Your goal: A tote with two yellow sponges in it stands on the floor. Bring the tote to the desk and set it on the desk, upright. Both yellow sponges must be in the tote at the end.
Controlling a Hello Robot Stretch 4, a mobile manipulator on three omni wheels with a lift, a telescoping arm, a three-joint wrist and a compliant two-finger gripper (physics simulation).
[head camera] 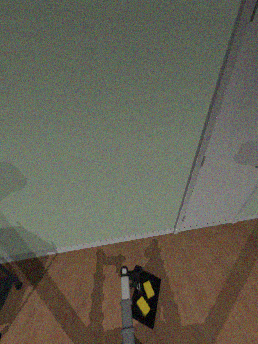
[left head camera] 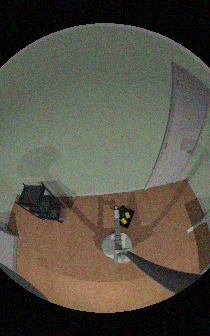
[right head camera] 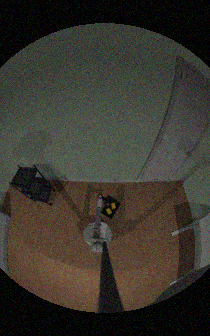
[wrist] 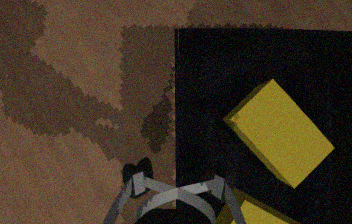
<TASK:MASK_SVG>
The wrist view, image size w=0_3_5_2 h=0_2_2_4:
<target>my gripper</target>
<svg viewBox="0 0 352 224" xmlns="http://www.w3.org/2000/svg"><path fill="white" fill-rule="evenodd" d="M102 223L115 224L128 198L137 199L152 189L160 193L148 198L139 206L134 224L216 224L216 216L212 206L201 197L195 195L205 191L219 203L227 202L236 224L246 224L240 205L232 192L236 184L236 172L233 168L223 170L217 161L211 160L206 168L204 182L176 188L175 186L153 180L153 167L148 157L141 159L137 166L133 164L124 165L122 178L125 186L115 198ZM155 207L179 199L194 206L201 212L197 210Z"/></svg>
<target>black tote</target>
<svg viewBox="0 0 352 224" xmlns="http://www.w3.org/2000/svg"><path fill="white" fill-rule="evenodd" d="M176 199L176 209L197 210L203 213L211 222L199 209ZM195 194L212 206L217 218L226 202L219 203L210 197L206 191ZM174 29L176 188L204 182L206 168L211 160L215 160L221 165L223 170L226 168L233 168L235 170L235 188L301 224L352 224L352 31L179 29L178 44L178 29ZM271 79L277 82L335 147L295 189L277 179L223 120L258 85Z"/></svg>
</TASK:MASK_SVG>
